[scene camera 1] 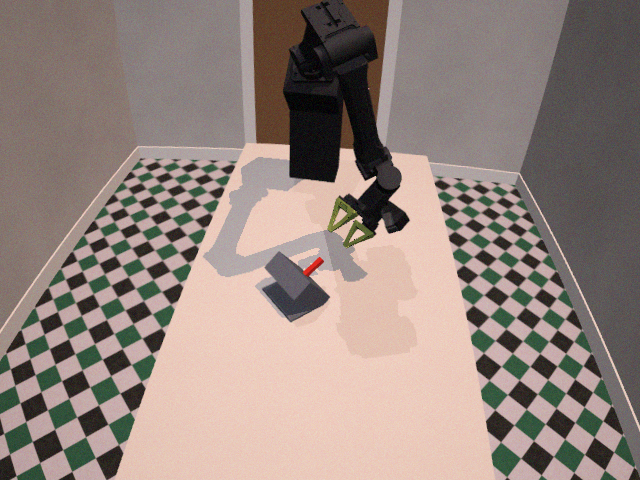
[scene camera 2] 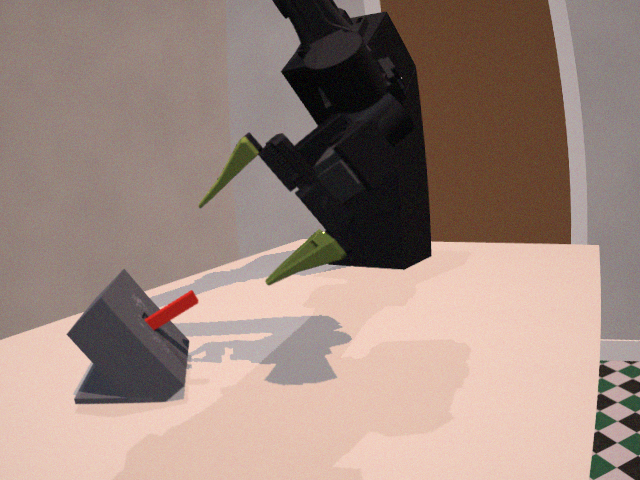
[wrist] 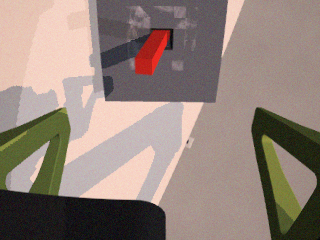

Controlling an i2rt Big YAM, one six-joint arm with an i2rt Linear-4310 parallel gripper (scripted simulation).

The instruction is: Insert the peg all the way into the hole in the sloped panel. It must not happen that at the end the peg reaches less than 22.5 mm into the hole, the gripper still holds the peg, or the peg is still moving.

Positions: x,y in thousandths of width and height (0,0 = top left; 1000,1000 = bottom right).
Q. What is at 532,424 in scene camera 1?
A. My gripper.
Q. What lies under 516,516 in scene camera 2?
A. My gripper.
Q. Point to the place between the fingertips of my gripper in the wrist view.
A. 505,494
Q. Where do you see a red peg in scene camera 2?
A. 290,630
